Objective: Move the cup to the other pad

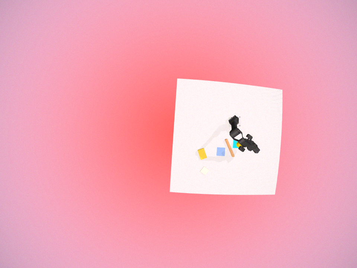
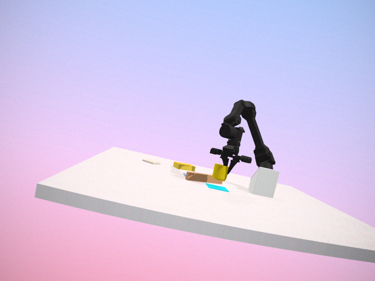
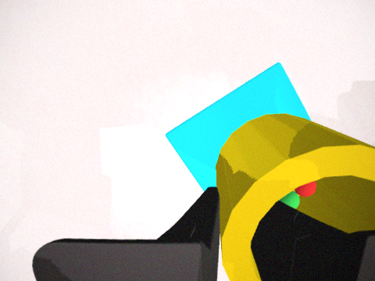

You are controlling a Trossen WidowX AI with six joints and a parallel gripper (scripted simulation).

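My gripper tip is 30 mm short of the red marble, 30 mm to the left of it and 20 mm above it. Also, from my gripper tip: yellow cup: 20 mm ahead, 20 mm to the right; cyan pad: 20 mm ahead, 20 mm to the right, 80 mm below; green marble: 20 mm ahead, 30 mm to the right, 20 mm below.
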